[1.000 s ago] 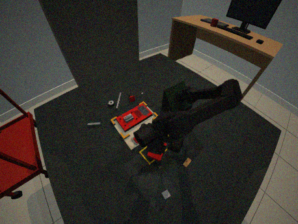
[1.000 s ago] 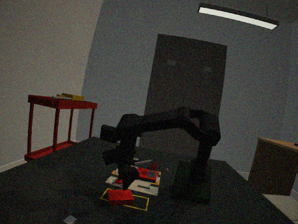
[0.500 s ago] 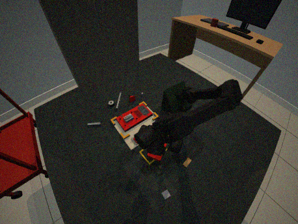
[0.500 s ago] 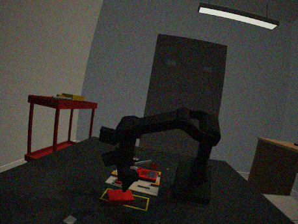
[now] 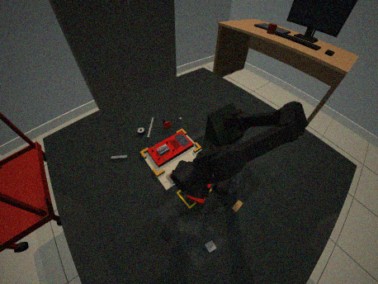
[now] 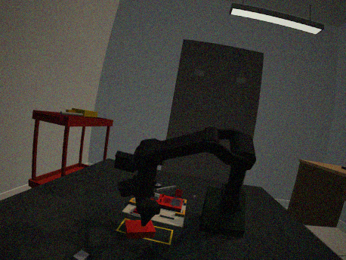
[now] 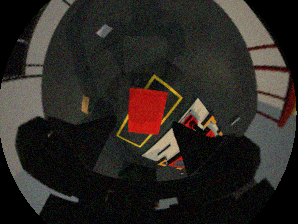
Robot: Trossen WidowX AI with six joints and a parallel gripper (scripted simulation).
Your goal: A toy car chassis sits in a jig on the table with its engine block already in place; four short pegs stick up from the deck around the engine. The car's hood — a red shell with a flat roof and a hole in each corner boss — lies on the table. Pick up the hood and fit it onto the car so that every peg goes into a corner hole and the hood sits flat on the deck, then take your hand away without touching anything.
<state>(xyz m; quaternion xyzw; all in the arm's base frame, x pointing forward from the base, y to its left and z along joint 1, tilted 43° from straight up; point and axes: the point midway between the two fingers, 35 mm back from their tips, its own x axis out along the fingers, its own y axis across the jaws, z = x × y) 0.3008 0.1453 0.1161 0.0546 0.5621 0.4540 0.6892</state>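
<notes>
My gripper tip is now 40 mm above the red hood. Also, from my gripper tip: tan block 90 mm behind, 130 mm to the left, 50 mm below; then grey bar 230 mm ahead, 330 mm to the right, 50 mm below; then grey engine block 30 mm ahead, 240 mm to the right, 30 mm below.
</notes>
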